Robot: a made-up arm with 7 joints.
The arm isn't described. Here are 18 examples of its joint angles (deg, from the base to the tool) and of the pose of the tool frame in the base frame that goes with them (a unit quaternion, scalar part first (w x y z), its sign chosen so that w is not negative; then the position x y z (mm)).
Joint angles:
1: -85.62 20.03 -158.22 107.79 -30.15 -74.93 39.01
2: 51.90 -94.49 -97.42 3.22 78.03 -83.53 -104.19
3: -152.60 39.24 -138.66 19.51 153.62 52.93 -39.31
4: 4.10 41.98 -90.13 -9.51 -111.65 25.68 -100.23
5: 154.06 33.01 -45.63 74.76 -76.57 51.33 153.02
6: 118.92 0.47 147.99 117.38 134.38 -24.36 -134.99
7: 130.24 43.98 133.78 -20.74 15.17 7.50 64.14
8: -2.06 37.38 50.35 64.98 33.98 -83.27 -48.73
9: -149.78 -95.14 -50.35 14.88 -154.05 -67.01 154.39
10: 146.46 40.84 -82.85 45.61 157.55 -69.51 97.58
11: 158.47 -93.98 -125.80 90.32 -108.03 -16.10 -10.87
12: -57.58 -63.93 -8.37 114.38 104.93 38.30 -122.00
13: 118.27 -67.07 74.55 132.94 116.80 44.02 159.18
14: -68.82 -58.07 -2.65 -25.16 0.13 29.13 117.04
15: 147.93 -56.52 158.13 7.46 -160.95 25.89 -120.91
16: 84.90 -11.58 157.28 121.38 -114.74 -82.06 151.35
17: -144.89 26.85 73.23 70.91 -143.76 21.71 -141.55
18: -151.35 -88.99 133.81 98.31 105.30 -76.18 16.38
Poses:
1: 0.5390 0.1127 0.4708 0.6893 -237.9 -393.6 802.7
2: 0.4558 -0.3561 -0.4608 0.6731 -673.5 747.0 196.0
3: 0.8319 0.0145 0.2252 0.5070 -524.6 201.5 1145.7
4: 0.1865 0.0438 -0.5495 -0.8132 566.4 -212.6 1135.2
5: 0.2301 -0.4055 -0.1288 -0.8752 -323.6 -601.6 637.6
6: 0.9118 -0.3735 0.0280 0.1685 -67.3 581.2 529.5
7: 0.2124 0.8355 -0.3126 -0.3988 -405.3 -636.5 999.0
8: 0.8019 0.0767 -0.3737 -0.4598 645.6 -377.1 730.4
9: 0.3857 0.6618 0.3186 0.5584 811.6 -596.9 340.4
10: 0.1244 0.8016 0.4812 -0.3322 -239.6 -607.1 953.6
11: 0.0893 0.1649 0.1921 -0.9633 560.5 -244.9 -76.4
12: 0.7714 0.4818 0.0604 -0.4113 2.1 -43.5 912.6
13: 0.4323 -0.5732 0.6958 0.0180 -401.5 325.4 412.0
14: 0.0160 0.4583 -0.3499 -0.8168 -298.5 -944.6 679.7
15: 0.5975 0.1417 -0.5611 -0.5551 702.6 527.3 884.7
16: 0.5872 -0.5809 -0.5259 -0.2029 -239.2 467.1 376.7
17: 0.6030 0.1580 -0.7771 -0.0874 -62.0 686.2 858.5
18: 0.9336 0.2566 -0.2175 -0.1234 567.1 208.1 -30.8
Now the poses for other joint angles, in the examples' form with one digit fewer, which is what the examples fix.
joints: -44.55 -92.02 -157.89 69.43 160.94 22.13 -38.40
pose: 0.183 -0.687 0.619 -0.333 -648 -399 -185
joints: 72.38 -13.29 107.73 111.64 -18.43 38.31 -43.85
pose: 0.557 -0.739 0.023 0.378 -584 43 467
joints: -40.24 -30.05 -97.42 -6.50 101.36 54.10 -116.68
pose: 0.543 0.597 0.545 0.229 -275 -406 1228
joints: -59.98 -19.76 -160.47 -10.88 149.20 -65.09 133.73
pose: 0.091 -0.354 0.176 0.914 -77 -328 1296
